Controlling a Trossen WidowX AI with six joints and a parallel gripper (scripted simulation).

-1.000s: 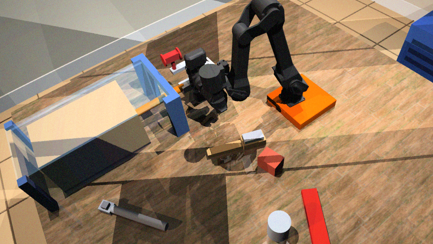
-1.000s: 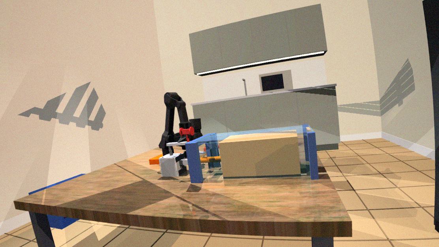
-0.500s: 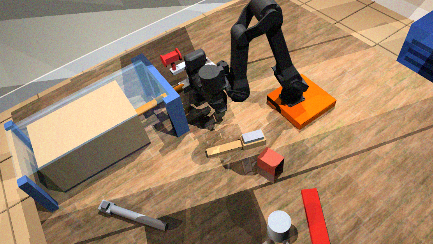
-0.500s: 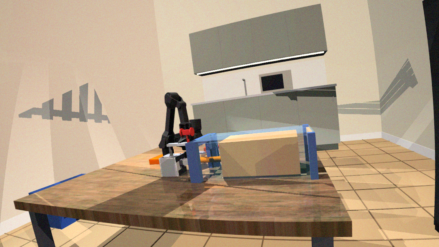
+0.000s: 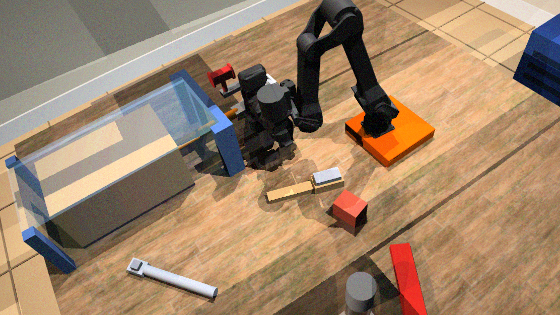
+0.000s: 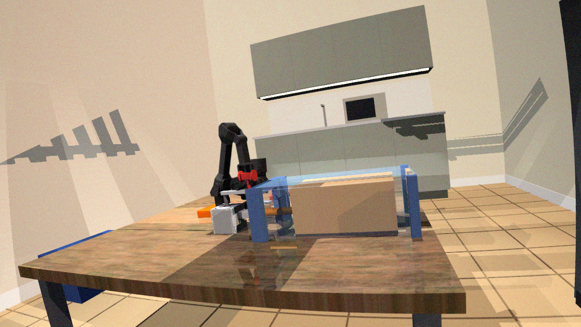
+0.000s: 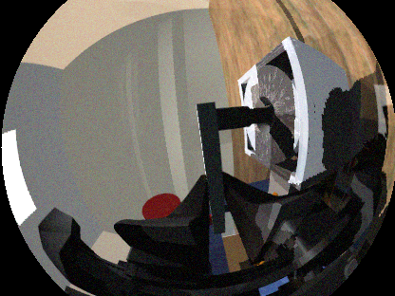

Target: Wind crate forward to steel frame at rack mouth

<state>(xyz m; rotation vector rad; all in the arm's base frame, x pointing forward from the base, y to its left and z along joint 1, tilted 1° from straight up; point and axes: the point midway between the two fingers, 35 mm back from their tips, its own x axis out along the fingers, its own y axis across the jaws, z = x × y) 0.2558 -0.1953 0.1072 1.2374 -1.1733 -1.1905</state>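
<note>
Right now the winch handle is 1 cm to the left of my gripper tip, 1 cm ahead of it and 1 cm above it. From my gripper tip the other things lie so: red knob 5 cm ahead, 4 cm above, 1 cm to the left; then wooden brush 28 cm to the left, 12 cm below, 2 cm behind; then grey winch 11 cm below, 6 cm behind, 1 cm to the right.
</note>
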